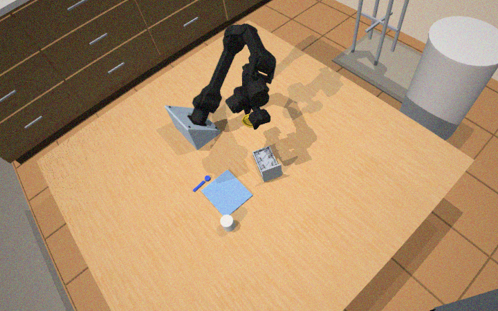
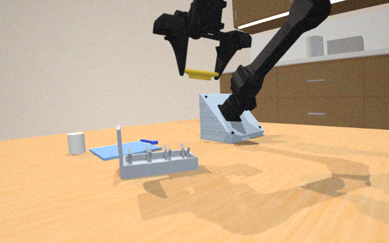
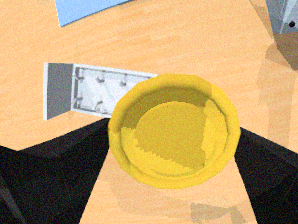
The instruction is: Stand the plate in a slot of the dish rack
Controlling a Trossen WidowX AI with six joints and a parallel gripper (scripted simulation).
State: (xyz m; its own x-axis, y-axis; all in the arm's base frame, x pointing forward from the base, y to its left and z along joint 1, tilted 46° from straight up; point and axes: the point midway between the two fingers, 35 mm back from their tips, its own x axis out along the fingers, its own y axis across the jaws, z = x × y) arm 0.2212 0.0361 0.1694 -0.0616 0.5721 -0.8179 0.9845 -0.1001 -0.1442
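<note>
The grey dish rack lies 90 mm ahead of my gripper tip, 10 mm to the right of it and 140 mm below it. From my gripper tip the other things lie so: yellow plate 10 mm above; light blue mat 100 mm ahead, 200 mm to the right, 160 mm below; blue spoon 10 mm ahead, 250 mm to the right, 160 mm below.
</note>
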